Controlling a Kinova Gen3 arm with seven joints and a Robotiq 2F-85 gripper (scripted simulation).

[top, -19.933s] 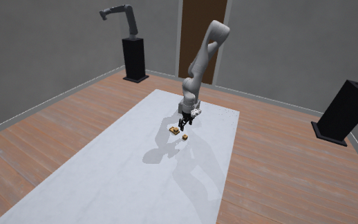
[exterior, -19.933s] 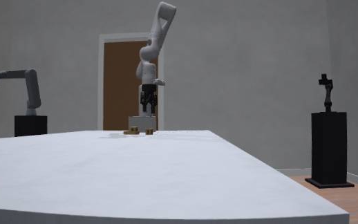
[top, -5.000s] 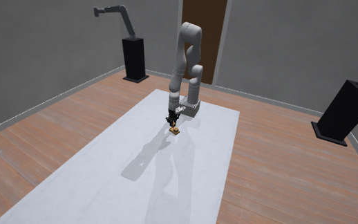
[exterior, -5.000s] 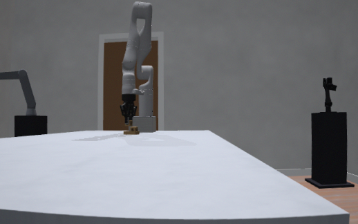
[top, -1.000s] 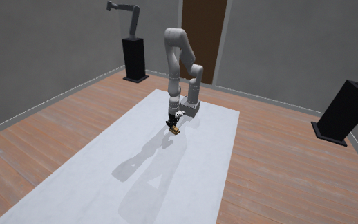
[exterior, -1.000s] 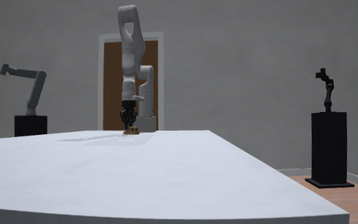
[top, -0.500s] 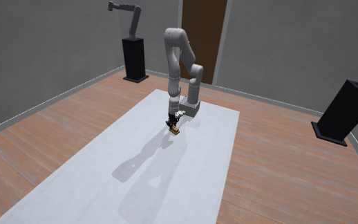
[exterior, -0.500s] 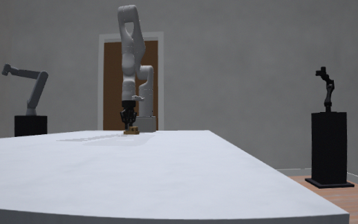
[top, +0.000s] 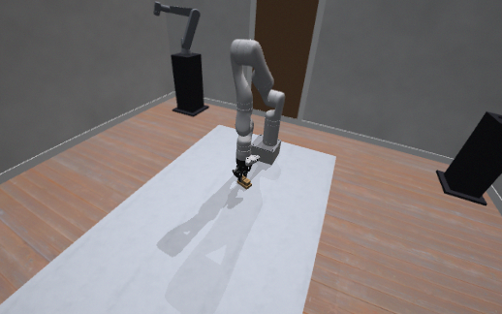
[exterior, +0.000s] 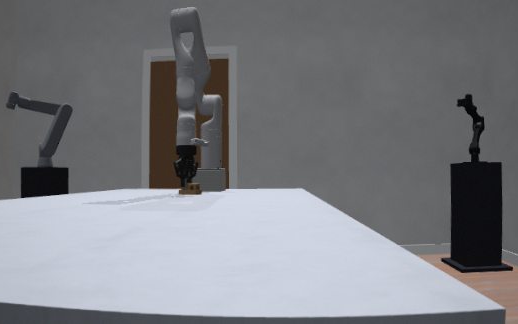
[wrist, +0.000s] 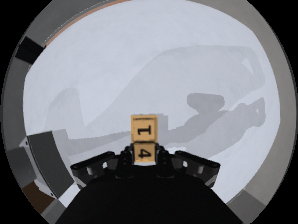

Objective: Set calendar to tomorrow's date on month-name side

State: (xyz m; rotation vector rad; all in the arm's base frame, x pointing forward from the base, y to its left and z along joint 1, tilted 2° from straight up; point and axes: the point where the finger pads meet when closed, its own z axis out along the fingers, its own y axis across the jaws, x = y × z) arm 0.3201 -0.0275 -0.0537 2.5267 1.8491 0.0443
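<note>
The wooden digit cube lies 10 mm below my hand. Round my hand: wooden calendar tray (20 mm to the left, 30 mm below).
</note>
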